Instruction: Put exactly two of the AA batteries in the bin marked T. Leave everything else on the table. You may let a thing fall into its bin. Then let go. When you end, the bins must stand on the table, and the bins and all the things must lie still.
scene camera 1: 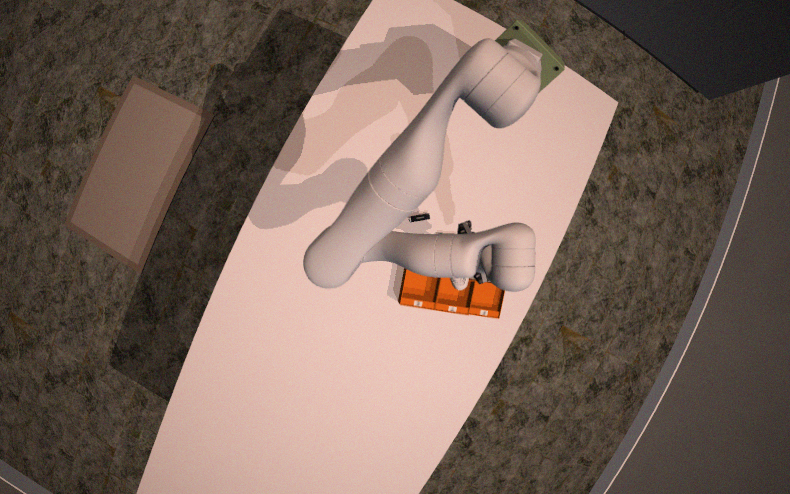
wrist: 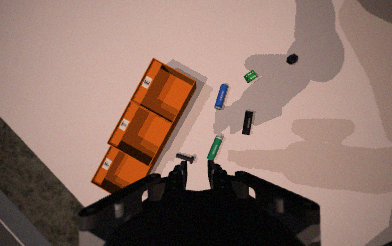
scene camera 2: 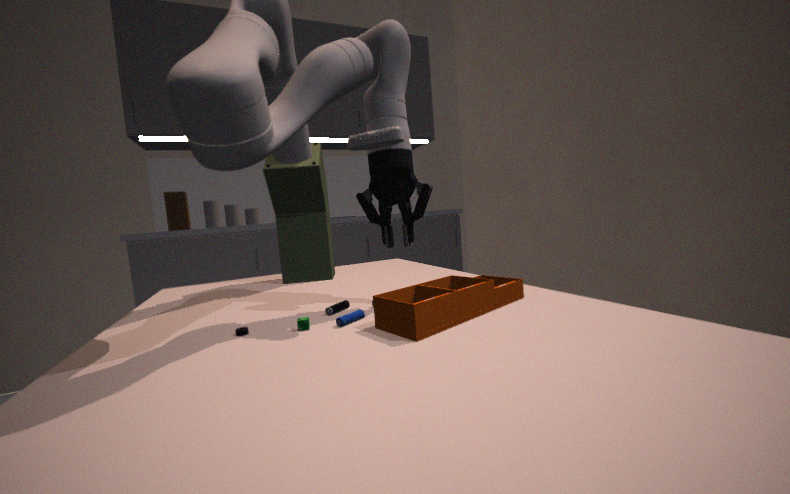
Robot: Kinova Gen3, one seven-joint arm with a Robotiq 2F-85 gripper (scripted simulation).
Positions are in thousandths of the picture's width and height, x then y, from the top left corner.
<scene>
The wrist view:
gripper: 504,681
orange three-compartment bin: 399,433
</scene>
